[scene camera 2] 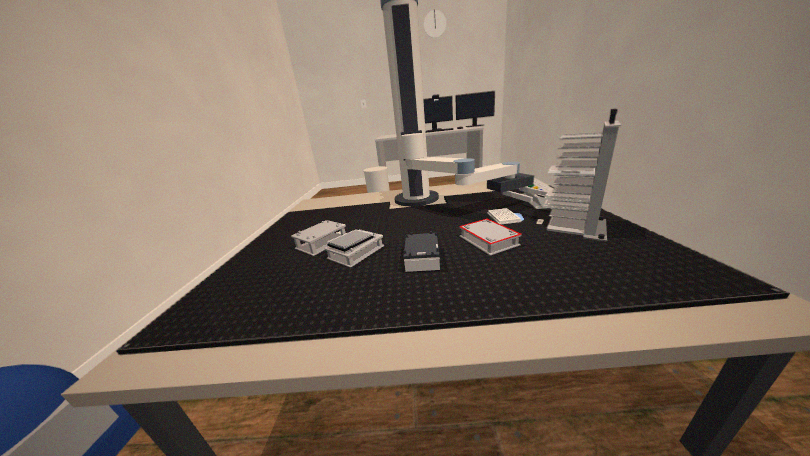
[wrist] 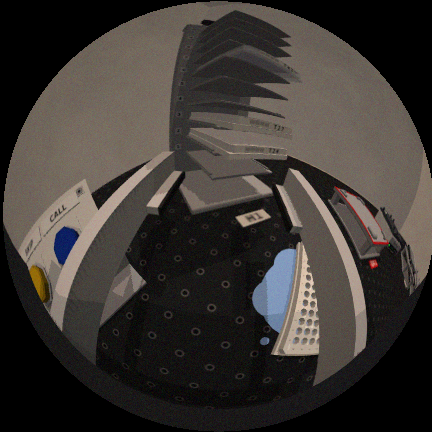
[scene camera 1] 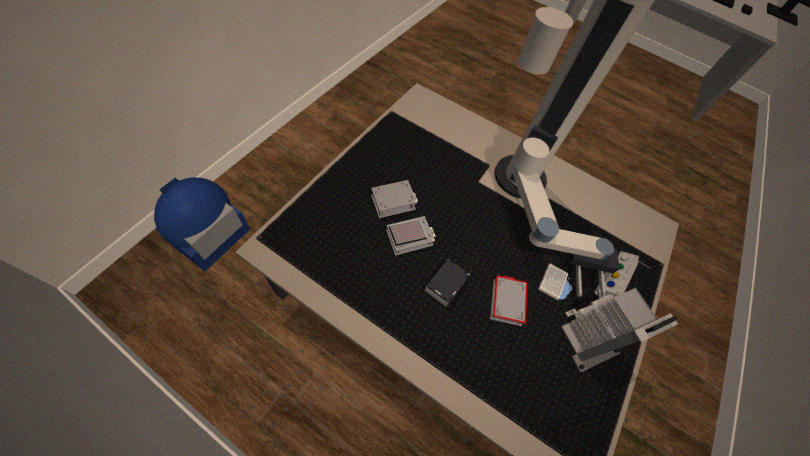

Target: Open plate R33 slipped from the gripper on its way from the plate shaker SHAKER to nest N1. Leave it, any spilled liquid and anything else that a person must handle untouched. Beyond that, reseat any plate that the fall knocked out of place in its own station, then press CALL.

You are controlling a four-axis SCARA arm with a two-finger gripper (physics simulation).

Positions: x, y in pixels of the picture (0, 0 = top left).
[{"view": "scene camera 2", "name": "gripper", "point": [540, 197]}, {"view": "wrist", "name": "gripper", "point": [230, 168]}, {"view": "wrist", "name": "button panel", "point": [45, 247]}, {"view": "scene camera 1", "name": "button panel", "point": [615, 284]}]
